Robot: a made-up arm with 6 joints.
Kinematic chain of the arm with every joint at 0, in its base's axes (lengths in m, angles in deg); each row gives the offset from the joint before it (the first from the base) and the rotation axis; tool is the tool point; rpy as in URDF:
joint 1: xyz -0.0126 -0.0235 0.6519 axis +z
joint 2: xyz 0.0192 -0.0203 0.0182 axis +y
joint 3: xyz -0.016 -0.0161 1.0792 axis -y
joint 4: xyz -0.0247 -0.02 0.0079 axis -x
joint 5: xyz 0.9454 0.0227 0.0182 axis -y
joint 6: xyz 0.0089 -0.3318 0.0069 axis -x
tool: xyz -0.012 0.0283 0.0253 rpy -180 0 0
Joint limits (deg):
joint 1: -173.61..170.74
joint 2: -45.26..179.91
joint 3: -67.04..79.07
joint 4: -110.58..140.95
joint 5: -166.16..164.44
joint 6: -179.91..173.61
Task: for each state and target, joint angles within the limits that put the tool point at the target. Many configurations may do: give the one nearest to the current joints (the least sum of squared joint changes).
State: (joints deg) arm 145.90 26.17 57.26 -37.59 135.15 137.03
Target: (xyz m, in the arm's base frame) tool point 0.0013 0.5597 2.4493
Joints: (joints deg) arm 123.86 -8.49 48.25 -34.42 136.67 137.90
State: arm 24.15 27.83 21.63 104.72 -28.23 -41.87
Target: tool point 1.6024 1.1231 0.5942
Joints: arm 33.63 75.54 36.61 101.31 -32.50 -43.94
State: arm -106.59 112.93 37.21 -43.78 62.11 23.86
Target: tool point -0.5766 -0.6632 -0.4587
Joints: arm -113.85 104.01 9.01 -48.06 62.60 22.64
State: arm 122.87 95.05 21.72 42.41 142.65 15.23
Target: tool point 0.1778 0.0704 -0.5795
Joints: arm 116.24 134.87 -27.40 55.60 142.45 18.34
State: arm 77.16 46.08 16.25 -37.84 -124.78 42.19
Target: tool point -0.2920 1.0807 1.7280
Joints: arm 117.57 8.64 18.21 -44.00 -124.99 42.62
